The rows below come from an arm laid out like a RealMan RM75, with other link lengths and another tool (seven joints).
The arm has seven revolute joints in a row. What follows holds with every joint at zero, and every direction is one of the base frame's.
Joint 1 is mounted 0.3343 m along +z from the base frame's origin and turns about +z.
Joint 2 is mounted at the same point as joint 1 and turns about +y.
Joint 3 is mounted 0.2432 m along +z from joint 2 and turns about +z.
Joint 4 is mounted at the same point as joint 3 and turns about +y.
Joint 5 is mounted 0.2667 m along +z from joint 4 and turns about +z.
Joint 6 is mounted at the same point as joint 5 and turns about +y.
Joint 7 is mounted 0.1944 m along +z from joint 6 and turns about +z.
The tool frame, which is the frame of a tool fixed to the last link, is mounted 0.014 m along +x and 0.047 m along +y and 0.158 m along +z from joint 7; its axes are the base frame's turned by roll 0, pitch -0.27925 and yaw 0.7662 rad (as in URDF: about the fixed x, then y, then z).
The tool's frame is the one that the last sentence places.
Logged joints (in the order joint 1, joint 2, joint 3, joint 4, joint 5, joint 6, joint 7), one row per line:
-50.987 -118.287 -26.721 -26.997 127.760 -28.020 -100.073
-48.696 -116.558 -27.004 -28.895 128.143 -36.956 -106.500
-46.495 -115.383 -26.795 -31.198 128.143 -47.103 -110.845
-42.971 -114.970 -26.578 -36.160 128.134 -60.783 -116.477
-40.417 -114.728 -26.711 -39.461 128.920 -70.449 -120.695
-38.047 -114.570 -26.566 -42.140 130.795 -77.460 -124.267
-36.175 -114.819 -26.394 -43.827 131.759 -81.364 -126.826
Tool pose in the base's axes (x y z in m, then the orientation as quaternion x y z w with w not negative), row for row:
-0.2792 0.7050 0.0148 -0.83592 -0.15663 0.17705 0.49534
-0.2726 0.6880 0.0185 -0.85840 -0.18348 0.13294 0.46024
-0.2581 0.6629 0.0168 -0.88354 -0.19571 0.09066 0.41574
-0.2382 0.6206 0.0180 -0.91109 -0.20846 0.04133 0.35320
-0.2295 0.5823 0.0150 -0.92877 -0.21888 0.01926 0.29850
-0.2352 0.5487 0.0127 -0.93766 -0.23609 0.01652 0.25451
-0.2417 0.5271 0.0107 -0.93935 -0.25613 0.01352 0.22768
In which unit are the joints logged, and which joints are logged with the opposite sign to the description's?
The joints are logged in degrees. Opposite sign: joint 3, joint 4, joint 6.
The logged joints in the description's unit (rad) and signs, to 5 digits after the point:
-0.88989 -2.06450 0.46637 0.47119 2.22983 0.48904 -1.74660
-0.84991 -2.03432 0.47131 0.50431 2.23652 0.64500 -1.85878
-0.81149 -2.01381 0.46766 0.54451 2.23652 0.82210 -1.93461
-0.74999 -2.00661 0.46387 0.63111 2.23636 1.06086 -2.03291
-0.70541 -2.00238 0.46619 0.68872 2.25008 1.22957 -2.10653
-0.66405 -1.99962 0.46366 0.73548 2.28280 1.35193 -2.16887
-0.63137 -2.00397 0.46066 0.76493 2.29963 1.42007 -2.21353

